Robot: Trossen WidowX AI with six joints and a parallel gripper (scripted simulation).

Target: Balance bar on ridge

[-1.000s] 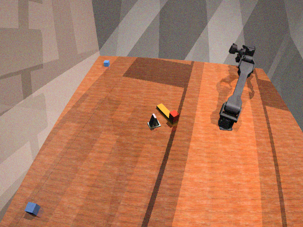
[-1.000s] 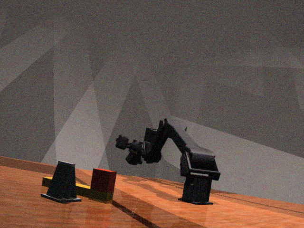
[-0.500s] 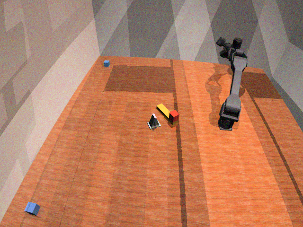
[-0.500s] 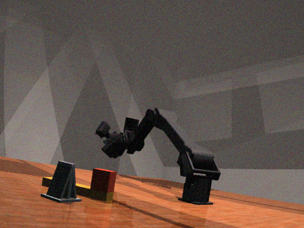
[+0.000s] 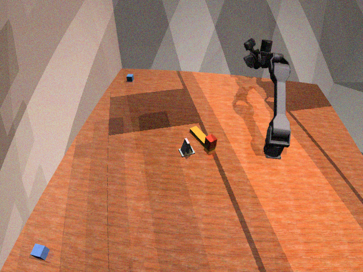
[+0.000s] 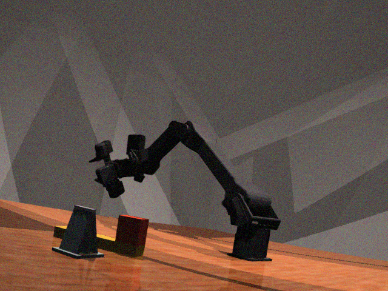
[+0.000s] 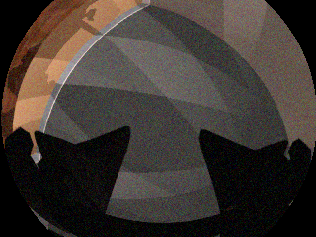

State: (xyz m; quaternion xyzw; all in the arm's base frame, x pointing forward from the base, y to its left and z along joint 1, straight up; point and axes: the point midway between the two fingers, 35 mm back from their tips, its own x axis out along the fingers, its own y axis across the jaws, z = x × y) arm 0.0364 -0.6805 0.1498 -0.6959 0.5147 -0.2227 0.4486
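Now: gripper tip 23 cm short of the bar, 69 cm to the right of it and 12 cm above it.
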